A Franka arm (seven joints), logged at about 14 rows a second.
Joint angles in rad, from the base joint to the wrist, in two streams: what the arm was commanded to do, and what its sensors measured. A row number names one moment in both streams.
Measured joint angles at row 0:
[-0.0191, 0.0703, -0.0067, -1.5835, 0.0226, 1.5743, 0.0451]
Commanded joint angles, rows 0 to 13:
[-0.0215, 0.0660, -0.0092, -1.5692, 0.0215, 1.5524, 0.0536]
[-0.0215, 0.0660, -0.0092, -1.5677, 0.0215, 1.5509, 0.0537]
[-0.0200, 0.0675, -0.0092, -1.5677, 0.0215, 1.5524, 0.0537]
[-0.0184, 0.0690, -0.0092, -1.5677, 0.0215, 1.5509, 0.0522]
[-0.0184, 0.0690, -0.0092, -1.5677, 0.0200, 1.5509, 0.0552]
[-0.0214, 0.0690, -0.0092, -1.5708, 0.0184, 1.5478, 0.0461]
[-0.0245, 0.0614, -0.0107, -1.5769, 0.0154, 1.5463, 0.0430]
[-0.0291, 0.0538, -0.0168, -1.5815, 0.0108, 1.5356, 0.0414]
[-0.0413, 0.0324, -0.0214, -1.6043, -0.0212, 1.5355, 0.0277]
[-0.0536, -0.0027, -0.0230, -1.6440, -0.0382, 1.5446, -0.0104]
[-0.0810, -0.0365, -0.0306, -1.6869, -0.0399, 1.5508, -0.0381]
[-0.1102, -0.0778, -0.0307, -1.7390, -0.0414, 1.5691, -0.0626]
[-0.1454, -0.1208, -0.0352, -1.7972, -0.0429, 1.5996, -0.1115]
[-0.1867, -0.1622, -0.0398, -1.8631, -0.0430, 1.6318, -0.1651]
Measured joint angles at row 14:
[-0.1111, -0.0301, -0.0416, -1.6908, -0.0361, 1.5611, -0.0677]
